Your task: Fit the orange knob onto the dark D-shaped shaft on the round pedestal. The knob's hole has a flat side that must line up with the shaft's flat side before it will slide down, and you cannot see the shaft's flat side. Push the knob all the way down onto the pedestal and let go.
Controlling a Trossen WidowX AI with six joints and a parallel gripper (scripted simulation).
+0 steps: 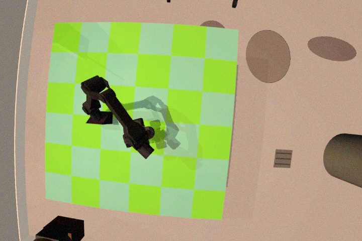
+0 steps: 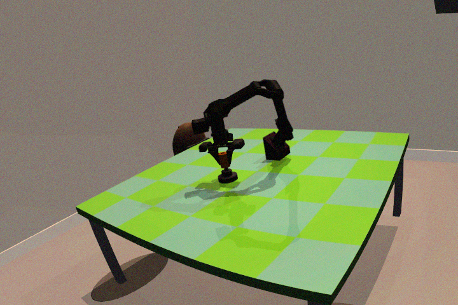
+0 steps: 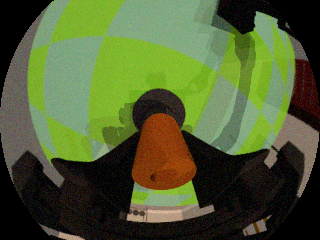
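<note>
My gripper tip is now 20 mm below the orange knob. Also, from my gripper tip: dark round pedestal (40 mm below).
</note>
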